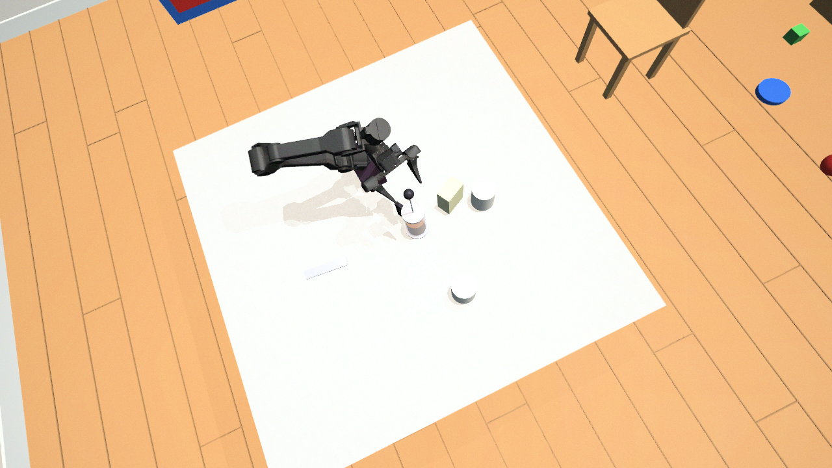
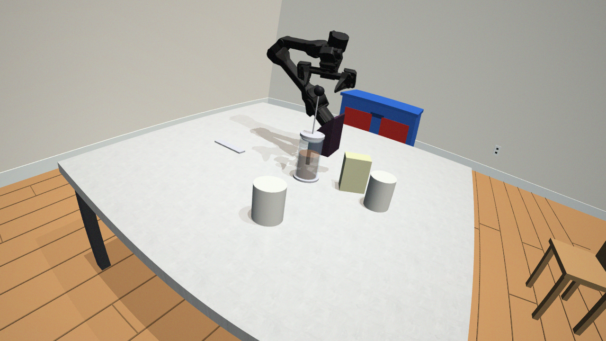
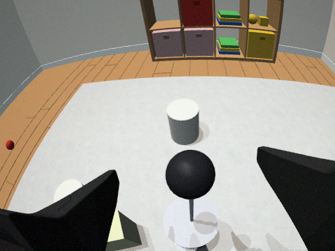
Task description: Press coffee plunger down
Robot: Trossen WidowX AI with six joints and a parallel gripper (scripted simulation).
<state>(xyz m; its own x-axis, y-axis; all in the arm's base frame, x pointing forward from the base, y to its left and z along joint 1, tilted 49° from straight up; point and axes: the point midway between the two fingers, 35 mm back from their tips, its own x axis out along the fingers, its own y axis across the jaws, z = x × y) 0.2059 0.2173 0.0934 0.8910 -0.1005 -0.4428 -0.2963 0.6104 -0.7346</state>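
My gripper tip is 20 mm past the glass coffee press, 10 mm to the left of it and 150 mm above it. Round my gripper tip: pale yellow box 40 mm behind, 140 mm to the left, 230 mm below.
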